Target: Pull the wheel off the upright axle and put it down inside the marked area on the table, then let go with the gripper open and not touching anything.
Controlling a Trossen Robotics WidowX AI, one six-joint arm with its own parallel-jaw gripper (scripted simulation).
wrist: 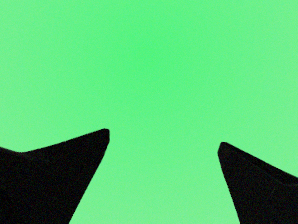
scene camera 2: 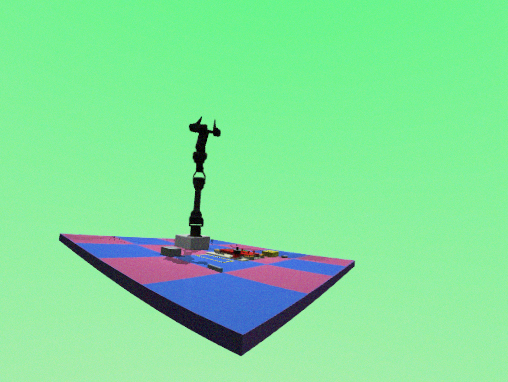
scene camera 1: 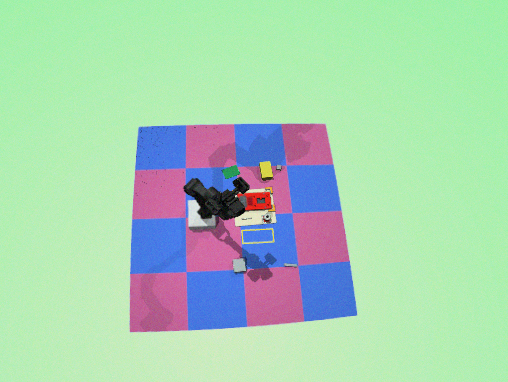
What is my gripper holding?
Nothing.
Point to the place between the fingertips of my gripper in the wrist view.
At 165, 142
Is my gripper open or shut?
Open.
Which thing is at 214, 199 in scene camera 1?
My gripper.
